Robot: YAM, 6 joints.
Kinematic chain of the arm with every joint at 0, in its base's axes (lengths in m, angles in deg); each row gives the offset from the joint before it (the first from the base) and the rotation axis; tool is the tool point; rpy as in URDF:
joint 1: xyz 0 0 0.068 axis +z
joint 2: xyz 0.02 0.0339 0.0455 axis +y
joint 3: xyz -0.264 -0.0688 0 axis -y
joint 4: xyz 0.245 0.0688 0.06 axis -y
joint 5: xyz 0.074 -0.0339 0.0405 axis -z
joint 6: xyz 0.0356 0 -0.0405 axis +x
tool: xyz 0 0 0 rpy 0 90 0
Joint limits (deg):
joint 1: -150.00..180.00
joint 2: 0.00..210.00
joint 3: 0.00..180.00
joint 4: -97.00..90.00
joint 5: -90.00..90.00
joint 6: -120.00..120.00
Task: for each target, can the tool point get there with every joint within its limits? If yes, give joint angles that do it. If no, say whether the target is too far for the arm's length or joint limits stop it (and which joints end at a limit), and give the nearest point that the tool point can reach.
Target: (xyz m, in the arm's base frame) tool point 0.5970 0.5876 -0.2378
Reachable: no: too far | nearest point 0.4241 0.4174 -0.1335 | short by 0.264 m
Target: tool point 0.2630 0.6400 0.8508
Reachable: no: too far | nearest point 0.1678 0.4084 0.5761 | short by 0.372 m
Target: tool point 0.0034 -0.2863 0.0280
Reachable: yes | joints -82.43 129.81 57.99 -45.42 74.59 -8.99
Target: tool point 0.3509 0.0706 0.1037
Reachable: yes | joints 6.32 126.53 79.75 -64.04 -62.54 -83.26
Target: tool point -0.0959 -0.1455 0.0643
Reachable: yes | joints -124.71 110.42 38.66 -59.11 -6.38 31.91
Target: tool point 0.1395 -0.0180 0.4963
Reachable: yes | joints 6.81 51.82 75.93 -9.89 75.39 -42.19
